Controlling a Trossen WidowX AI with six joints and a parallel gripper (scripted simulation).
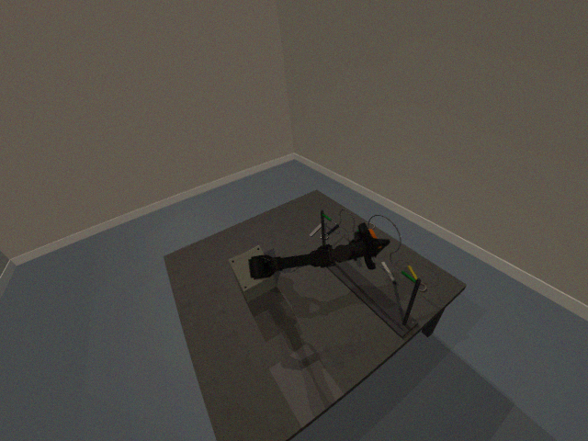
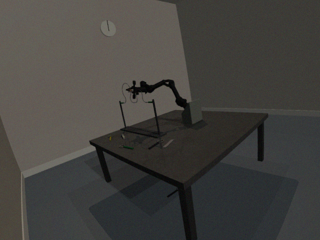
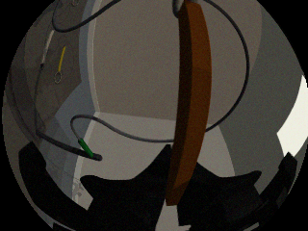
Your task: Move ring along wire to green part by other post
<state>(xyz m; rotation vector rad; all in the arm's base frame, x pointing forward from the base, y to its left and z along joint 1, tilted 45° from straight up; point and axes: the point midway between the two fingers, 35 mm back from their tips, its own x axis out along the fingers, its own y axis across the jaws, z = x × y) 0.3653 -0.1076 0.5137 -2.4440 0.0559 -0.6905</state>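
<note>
The ring with orange handle is 9 cm to the left of my gripper tip and 2 cm below it. Also, from my gripper tip: green-handled ring 43 cm below, 39 cm to the left, 34 cm ahead; black-handled ring 59 cm to the left, 43 cm below, 17 cm ahead; white piece 43 cm below, 21 cm ahead, 12 cm to the left.
</note>
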